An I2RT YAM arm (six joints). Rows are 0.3 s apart.
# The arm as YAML. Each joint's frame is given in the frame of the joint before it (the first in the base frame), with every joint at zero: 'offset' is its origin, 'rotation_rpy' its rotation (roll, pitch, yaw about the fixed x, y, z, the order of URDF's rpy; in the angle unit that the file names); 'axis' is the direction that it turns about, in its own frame. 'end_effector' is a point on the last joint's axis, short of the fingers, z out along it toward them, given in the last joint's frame.
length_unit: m
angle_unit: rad
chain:
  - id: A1
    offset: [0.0, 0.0, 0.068]
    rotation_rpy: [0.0, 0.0, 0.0]
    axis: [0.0, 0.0, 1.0]
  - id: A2
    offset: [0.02, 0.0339, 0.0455]
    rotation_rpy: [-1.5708, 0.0, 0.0]
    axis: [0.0, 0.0, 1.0]
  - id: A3
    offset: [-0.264, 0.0, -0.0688]
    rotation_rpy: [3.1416, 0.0, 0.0]
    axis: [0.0, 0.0, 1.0]
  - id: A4
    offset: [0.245, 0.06, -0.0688]
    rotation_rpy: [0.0, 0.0, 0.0]
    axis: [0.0, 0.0, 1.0]
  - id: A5
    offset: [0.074, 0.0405, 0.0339]
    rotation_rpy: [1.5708, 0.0, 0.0]
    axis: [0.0, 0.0, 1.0]
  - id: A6
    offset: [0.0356, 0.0, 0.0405]
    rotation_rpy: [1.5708, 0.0, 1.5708]
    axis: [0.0, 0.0, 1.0]
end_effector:
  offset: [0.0, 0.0, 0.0]
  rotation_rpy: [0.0, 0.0, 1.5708]
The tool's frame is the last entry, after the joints.
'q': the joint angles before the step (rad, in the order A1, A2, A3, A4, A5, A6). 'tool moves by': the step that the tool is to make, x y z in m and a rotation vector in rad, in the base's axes. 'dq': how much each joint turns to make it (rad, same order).
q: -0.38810 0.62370 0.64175 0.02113 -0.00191 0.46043
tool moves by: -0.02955 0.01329 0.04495 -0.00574 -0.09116 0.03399
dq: -0.00001 -0.07717 0.14618 -0.13622 -0.03146 0.03189
